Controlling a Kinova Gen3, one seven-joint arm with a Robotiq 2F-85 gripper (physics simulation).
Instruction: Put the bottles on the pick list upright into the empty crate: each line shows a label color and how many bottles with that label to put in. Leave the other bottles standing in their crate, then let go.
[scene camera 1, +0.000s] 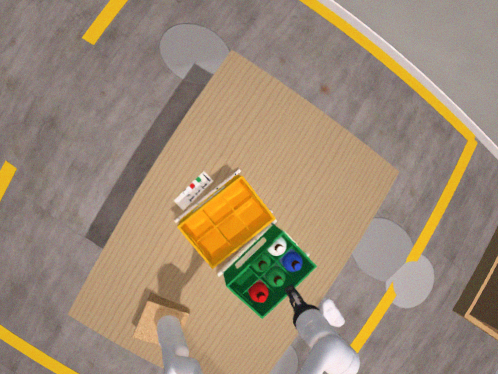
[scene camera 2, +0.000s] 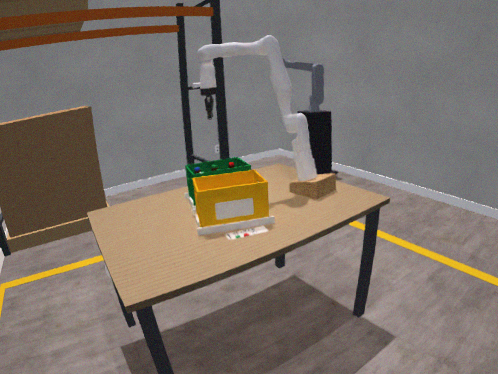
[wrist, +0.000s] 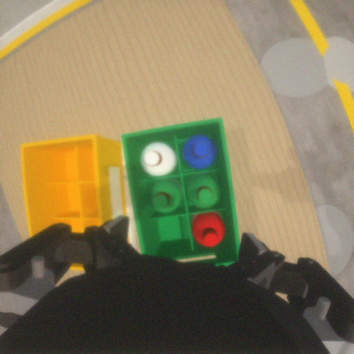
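Where they show: gripper, between the fingertips: (scene camera 1: 294, 300) (scene camera 2: 210, 118); arm's base, origin of its link: (scene camera 1: 168, 325) (scene camera 2: 307, 178).
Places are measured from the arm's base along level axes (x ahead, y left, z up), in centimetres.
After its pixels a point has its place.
Observation:
The green crate (scene camera 1: 244, 280) {x 29.2, y -18.3, z -5.5 cm} (scene camera 2: 191, 187) {x 52.4, y -23.5, z 3.0 cm} (wrist: 170, 227) holds upright bottles: white (scene camera 1: 276, 247) {x 48.2, y -18.3, z 8.2 cm} (wrist: 159, 159), blue (scene camera 1: 292, 261) {x 46.3, y -27.0, z 6.3 cm} (scene camera 2: 197, 170) {x 46.3, y -27.4, z 9.1 cm} (wrist: 200, 151), red (scene camera 1: 259, 292) {x 30.5, y -22.0, z 6.9 cm} (scene camera 2: 231, 164) {x 30.0, y -22.2, z 9.5 cm} (wrist: 208, 229), and two green ones, one green bottle (scene camera 1: 261, 262) {x 41.0, y -16.4, z 8.0 cm} (wrist: 166, 196) beside the other green bottle (scene camera 1: 275, 278) {x 38.0, y -24.2, z 7.5 cm} (wrist: 204, 192). One compartment beside the red bottle is empty. The yellow crate (scene camera 1: 215, 226) {x 43.8, y 3.5, z 3.0 cm} (scene camera 2: 205, 210) {x 61.8, y 6.2, z 3.3 cm} (wrist: 109, 155) shows no bottles. My gripper (scene camera 1: 291, 290) (scene camera 2: 210, 116) {x 39.4, y -23.1, z 33.6 cm} (wrist: 183, 237) is open and empty, pointing down high above the green crate's side. The pick list (scene camera 1: 192, 191) {x 50.0, y 16.5, z -6.2 cm} (scene camera 2: 247, 233) {x 51.0, y 17.4, z -6.0 cm} shows red and green marks; its counts are too small to read.
The crates stand side by side on the wooden table (scene camera 1: 310, 150) {x 87.0, y -15.5, z -6.4 cm} (scene camera 2: 150, 250) {x 86.2, y 4.5, z -6.4 cm}. White strips run along their bases. The arm's wooden base block (scene camera 1: 145, 325) {x -3.8, y 8.0, z 1.9 cm} (scene camera 2: 325, 186) {x -1.6, y 11.1, z -1.9 cm} stands on the table. A dark rack post (scene camera 2: 220, 75) rises behind the table.

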